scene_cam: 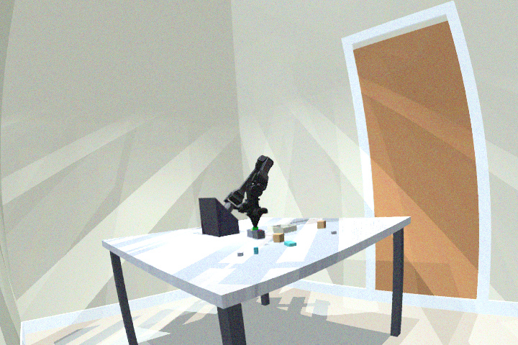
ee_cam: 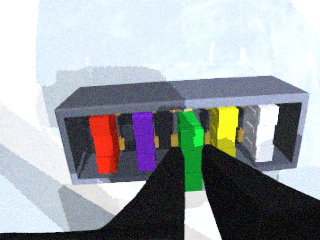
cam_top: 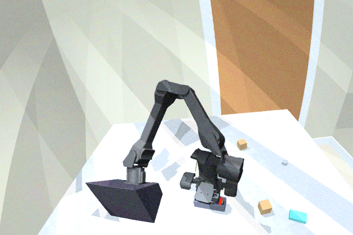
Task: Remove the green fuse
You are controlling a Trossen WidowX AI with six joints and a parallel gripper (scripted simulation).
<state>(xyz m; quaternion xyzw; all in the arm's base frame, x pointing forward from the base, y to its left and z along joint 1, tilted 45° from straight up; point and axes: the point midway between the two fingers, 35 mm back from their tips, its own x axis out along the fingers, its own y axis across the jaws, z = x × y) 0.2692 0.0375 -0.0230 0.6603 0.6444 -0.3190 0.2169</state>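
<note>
Right now the pale tray is 2 cm behind my gripper tip, 19 cm to the left of it and 5 cm below it. The rest, counted from my gripper tip: cyan block 31 cm ahead, 5 cm to the right, 4 cm below; then tan cube 20 cm ahead, 2 cm to the right, 3 cm below; then green fuse 1 cm below.
</note>
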